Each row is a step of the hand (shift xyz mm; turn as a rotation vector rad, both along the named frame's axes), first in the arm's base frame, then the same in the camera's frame.
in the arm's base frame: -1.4 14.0 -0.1 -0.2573 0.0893 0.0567
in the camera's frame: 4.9 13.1 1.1 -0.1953 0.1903 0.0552
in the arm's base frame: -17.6 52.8 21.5 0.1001 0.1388 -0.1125
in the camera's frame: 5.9 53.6 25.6 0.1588 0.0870 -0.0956
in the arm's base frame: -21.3 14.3 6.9 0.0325 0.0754 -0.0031
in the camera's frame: -13.3 21.8 7.4 0.0624 0.0532 0.0050
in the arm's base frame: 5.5 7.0 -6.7 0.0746 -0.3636 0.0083
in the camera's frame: 8.5 4.3 -5.8 -0.0935 -0.3586 -0.0222
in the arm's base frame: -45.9 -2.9 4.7 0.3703 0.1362 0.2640
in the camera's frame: -42.7 17.5 2.7 0.3721 -0.0599 0.2887
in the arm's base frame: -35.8 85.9 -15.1 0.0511 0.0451 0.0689
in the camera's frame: 6.8 93.6 -8.5 0.0605 0.0131 0.0745
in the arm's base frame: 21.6 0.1 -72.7 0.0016 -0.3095 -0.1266
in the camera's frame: 24.7 -4.7 -71.5 -0.1253 -0.2690 -0.1541
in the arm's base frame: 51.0 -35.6 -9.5 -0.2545 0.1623 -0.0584
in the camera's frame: 30.7 -53.8 -10.8 -0.1523 0.2618 -0.0526
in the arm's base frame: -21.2 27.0 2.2 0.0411 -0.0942 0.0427
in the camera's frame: -7.3 33.4 3.9 -0.0077 -0.1052 0.0354
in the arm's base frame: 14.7 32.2 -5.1 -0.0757 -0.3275 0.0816
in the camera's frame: 27.7 22.6 -1.6 -0.2176 -0.2645 0.0486
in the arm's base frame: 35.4 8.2 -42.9 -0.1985 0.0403 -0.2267
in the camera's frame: 38.4 -5.6 -40.7 -0.1435 0.1390 -0.2292
